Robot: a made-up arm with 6 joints. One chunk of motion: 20 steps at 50 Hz.
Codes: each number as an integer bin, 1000 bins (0 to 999) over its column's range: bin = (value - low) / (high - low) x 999, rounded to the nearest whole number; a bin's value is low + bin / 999 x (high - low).
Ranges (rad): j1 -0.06..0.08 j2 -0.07..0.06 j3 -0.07..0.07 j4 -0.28..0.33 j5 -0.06..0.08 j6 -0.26..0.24
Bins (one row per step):
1: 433 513 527 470 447 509
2: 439 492 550 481 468 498
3: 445 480 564 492 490 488
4: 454 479 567 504 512 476
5: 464 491 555 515 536 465
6: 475 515 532 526 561 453
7: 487 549 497 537 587 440
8: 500 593 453 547 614 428
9: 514 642 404 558 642 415
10: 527 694 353 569 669 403
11: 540 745 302 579 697 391
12: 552 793 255 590 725 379
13: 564 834 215 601 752 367
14: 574 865 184 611 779 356
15: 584 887 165 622 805 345
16: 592 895 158 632 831 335
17: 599 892 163 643 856 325
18: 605 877 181 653 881 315
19: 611 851 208 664 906 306
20: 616 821 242 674 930 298
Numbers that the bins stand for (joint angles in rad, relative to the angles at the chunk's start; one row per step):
1: 0.0007 -0.0032 0.0039 0.0070 0.0026 -0.0052
2: 0.0015 -0.0060 0.0071 0.0137 0.0056 -0.0108
3: 0.0024 -0.0075 0.0090 0.0204 0.0087 -0.0158
4: 0.0036 -0.0077 0.0095 0.0277 0.0118 -0.0218
5: 0.0050 -0.0061 0.0078 0.0345 0.0151 -0.0273
6: 0.0066 -0.0030 0.0046 0.0412 0.0186 -0.0333
7: 0.0082 0.0014 -0.0004 0.0479 0.0223 -0.0398
8: 0.0101 0.0072 -0.0065 0.0540 0.0260 -0.0458
9: 0.0120 0.0135 -0.0134 0.0607 0.0300 -0.0523
10: 0.0139 0.0203 -0.0205 0.0674 0.0338 -0.0583
11: 0.0157 0.0269 -0.0277 0.0735 0.0377 -0.0643
12: 0.0174 0.0332 -0.0343 0.0803 0.0416 -0.0703
13: 0.0190 0.0385 -0.0399 0.0870 0.0454 -0.0763
14: 0.0204 0.0426 -0.0442 0.0931 0.0492 -0.0818
15: 0.0218 0.0454 -0.0469 0.0998 0.0528 -0.0873
16: 0.0230 0.0465 -0.0479 0.1059 0.0565 -0.0923
17: 0.0239 0.0461 -0.0472 0.1126 0.0600 -0.0973
18: 0.0248 0.0441 -0.0446 0.1187 0.0635 -0.1023
19: 0.0256 0.0407 -0.0409 0.1254 0.0670 -0.1068
20: 0.0263 0.0368 -0.0361 0.1316 0.0703 -0.1109

